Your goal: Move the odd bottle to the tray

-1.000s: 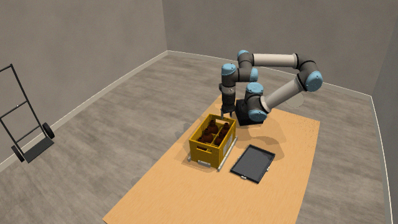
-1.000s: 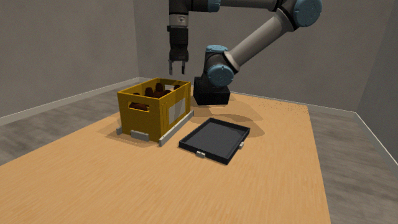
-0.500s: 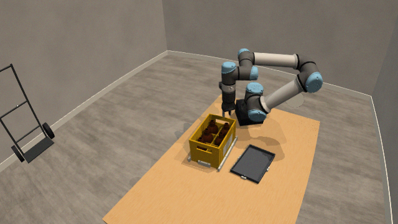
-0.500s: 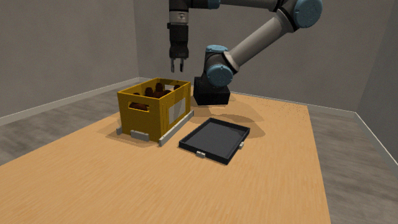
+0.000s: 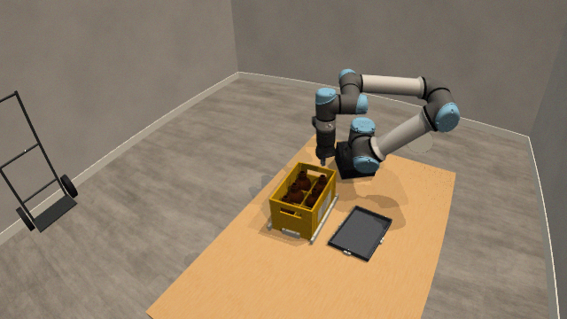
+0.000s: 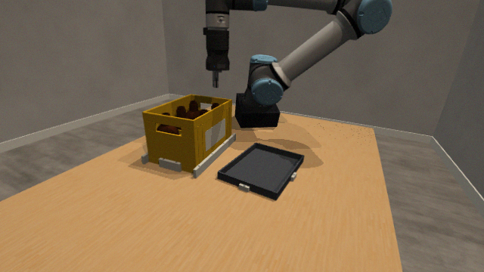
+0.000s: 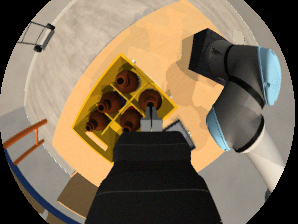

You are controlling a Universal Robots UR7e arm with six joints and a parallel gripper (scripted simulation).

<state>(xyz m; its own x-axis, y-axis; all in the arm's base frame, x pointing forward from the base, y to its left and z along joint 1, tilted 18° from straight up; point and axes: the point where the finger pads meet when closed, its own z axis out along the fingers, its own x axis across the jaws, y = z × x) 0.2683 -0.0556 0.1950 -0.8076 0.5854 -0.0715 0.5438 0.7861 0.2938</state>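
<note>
Right now my hand is 9 cm short of the bottle, 2 cm to the right of it and 16 cm above it. The rest, counted from my hand: yellow crate: 10 cm ahead, 3 cm to the right, 16 cm below; then dark tray: 7 cm ahead, 25 cm to the left, 23 cm below.
</note>
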